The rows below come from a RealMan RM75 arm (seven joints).
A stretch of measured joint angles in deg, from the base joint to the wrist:
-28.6 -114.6 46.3 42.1 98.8 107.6 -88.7
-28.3 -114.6 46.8 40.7 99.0 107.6 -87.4
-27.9 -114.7 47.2 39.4 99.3 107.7 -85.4
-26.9 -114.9 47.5 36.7 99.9 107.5 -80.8
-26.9 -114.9 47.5 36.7 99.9 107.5 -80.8
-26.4 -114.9 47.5 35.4 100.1 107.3 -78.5
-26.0 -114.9 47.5 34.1 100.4 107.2 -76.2
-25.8 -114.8 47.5 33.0 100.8 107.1 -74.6
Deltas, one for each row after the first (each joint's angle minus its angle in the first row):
0.3 0.0 0.5 -1.4 0.2 0.0 1.3
0.7 -0.1 0.9 -2.7 0.5 0.1 3.3
1.7 -0.3 1.2 -5.4 1.1 -0.1 7.9
1.7 -0.3 1.2 -5.4 1.1 -0.1 7.9
2.2 -0.3 1.2 -6.7 1.3 -0.3 10.2
2.6 -0.3 1.2 -8.0 1.6 -0.4 12.5
2.8 -0.2 1.2 -9.1 2.0 -0.5 14.1

